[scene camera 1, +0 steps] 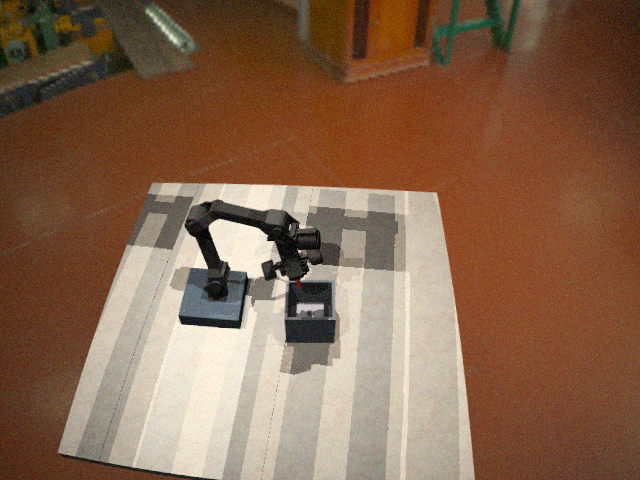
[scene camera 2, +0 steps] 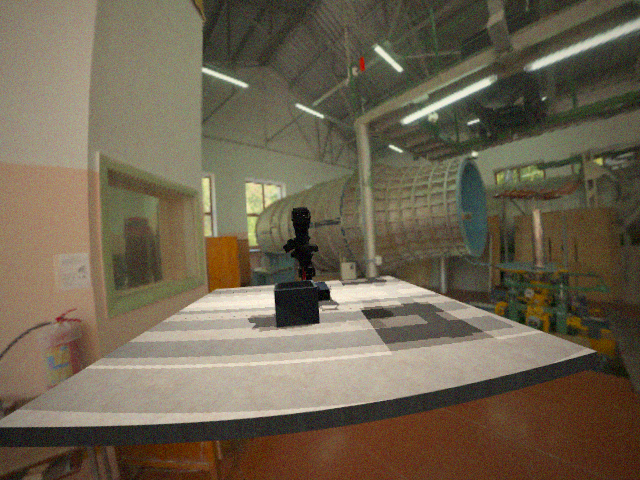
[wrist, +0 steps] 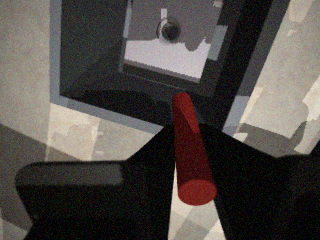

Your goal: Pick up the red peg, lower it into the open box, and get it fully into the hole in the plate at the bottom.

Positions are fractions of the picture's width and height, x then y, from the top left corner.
dark box: scene camera 1 0.47, 0.69; scene camera 2 0.46, 0.63; wrist 0.27, 0.22
